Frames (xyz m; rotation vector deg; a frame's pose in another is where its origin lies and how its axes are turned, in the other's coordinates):
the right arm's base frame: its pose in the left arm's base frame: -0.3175 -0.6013 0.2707 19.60 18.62 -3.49
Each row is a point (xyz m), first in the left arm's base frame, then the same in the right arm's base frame.
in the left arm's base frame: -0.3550 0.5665 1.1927
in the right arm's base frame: -0.3382 1.3891 0.4140
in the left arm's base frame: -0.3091 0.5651 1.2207
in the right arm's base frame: -0.3038 1.4019 0.4533
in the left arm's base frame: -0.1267 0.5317 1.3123
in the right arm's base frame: -0.1606 1.4204 0.6014
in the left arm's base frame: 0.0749 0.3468 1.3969
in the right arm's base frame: 0.0036 1.2963 0.8005
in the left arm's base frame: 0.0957 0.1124 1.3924
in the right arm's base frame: 0.0257 1.0767 0.8823
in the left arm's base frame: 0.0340 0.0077 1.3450
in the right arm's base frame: -0.0169 0.9561 0.8569
